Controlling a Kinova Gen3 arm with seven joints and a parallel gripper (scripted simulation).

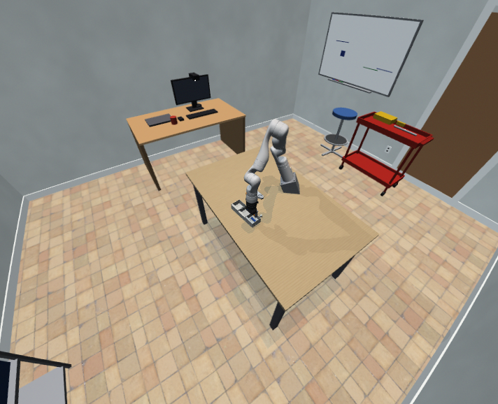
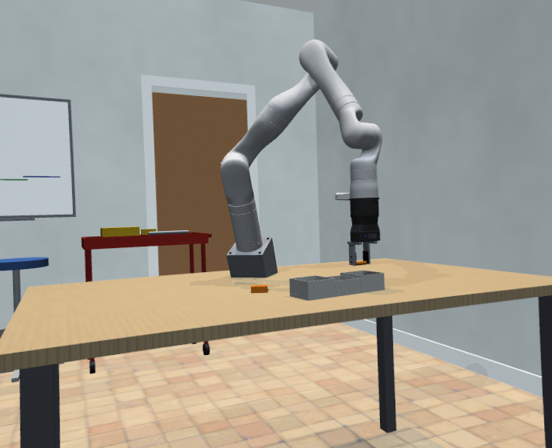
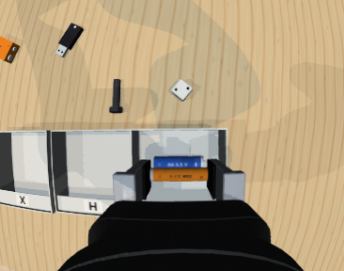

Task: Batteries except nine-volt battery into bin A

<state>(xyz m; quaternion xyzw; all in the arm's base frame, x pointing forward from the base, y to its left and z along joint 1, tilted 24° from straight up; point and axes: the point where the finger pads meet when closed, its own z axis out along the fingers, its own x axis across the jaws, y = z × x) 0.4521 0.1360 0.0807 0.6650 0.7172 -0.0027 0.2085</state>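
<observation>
My hand is 10 mm above the orange cylindrical battery. Also, from my hand: white die 80 mm below, 70 mm behind; then blue cylindrical battery 70 mm below; then bin row 80 mm to the right, 60 mm below, 10 mm ahead.
</observation>
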